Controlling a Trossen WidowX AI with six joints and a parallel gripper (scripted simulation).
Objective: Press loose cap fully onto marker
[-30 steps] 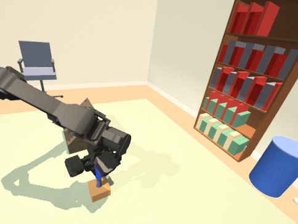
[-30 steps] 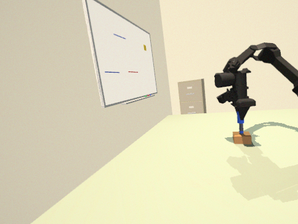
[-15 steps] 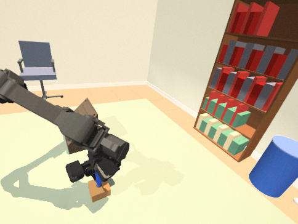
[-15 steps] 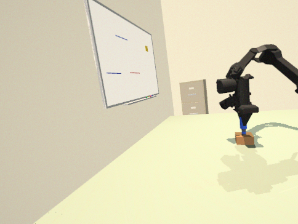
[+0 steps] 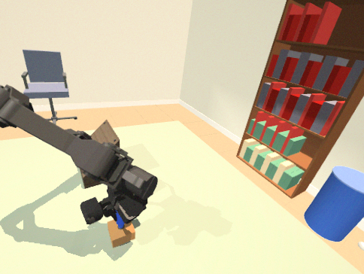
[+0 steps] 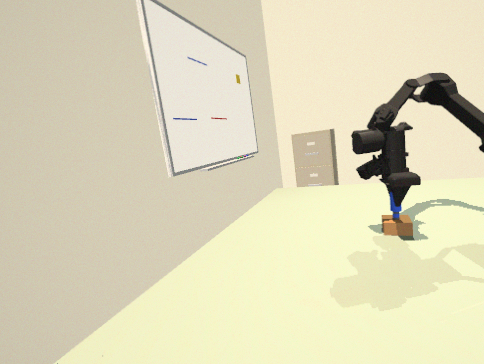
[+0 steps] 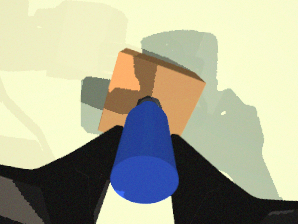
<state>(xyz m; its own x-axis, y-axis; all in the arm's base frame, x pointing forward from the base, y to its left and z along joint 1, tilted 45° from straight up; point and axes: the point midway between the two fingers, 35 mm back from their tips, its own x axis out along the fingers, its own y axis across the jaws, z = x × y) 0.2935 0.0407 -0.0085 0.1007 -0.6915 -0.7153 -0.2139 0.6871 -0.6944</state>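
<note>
My gripper tip is 10 mm below the blue cap. The rest, counted from my gripper tip: holder block (60 mm below).
</note>
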